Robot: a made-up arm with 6 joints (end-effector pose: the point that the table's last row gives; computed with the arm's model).
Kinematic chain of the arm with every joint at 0, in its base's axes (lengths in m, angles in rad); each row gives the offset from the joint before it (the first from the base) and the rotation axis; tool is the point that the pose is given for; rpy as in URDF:
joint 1: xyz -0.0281 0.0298 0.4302 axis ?
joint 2: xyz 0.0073 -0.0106 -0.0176 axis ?
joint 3: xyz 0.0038 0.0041 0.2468 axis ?
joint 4: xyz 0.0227 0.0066 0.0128 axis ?
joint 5: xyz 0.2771 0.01 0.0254 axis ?
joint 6: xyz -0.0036 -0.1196 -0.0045 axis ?
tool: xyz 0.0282 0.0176 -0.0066 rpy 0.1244 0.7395 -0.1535
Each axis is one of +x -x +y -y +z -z.
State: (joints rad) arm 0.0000 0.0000 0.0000 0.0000 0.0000 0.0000
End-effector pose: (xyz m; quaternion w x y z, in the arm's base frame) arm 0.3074 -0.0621 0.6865 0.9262 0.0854 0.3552 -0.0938
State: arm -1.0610 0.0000 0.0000 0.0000 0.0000 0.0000
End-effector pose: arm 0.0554 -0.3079 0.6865 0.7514 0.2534 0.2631 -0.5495
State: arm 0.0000 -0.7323 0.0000 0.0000 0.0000 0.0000
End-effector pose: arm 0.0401 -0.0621 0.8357 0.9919 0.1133 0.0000 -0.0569
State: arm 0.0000 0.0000 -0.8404 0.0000 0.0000 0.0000
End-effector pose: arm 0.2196 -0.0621 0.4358 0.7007 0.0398 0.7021 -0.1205
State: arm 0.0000 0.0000 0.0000 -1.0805 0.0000 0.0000
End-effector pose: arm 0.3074 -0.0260 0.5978 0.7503 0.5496 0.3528 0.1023
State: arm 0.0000 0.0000 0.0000 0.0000 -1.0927 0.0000
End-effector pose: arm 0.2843 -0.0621 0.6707 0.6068 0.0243 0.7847 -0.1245
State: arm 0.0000 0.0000 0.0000 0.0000 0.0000 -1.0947
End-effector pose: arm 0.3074 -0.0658 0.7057 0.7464 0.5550 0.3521 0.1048
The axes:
joint 1: +z
joint 2: +y
joint 3: -y
joint 4: -x
joint 5: -y
joint 6: -x

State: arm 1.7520 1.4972 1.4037 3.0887 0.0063 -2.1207
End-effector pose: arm -0.2450 0.5743 0.3761 0.7177 -0.4758 -0.0816 0.5018
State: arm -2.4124 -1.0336 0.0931 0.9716 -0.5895 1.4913
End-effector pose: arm 0.0474 0.1917 0.8645 0.5304 0.1080 -0.5638 0.6238
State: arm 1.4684 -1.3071 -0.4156 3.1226 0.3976 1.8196
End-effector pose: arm -0.1504 0.0209 0.7366 0.3436 0.3240 0.5137 0.7163
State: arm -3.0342 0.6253 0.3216 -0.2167 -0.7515 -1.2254
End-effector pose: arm -0.5026 0.0777 0.5204 0.1186 -0.6854 0.6119 0.3765
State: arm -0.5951 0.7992 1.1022 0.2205 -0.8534 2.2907
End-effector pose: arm 0.2897 -0.3344 0.7100 0.2656 -0.8117 0.4560 -0.2503
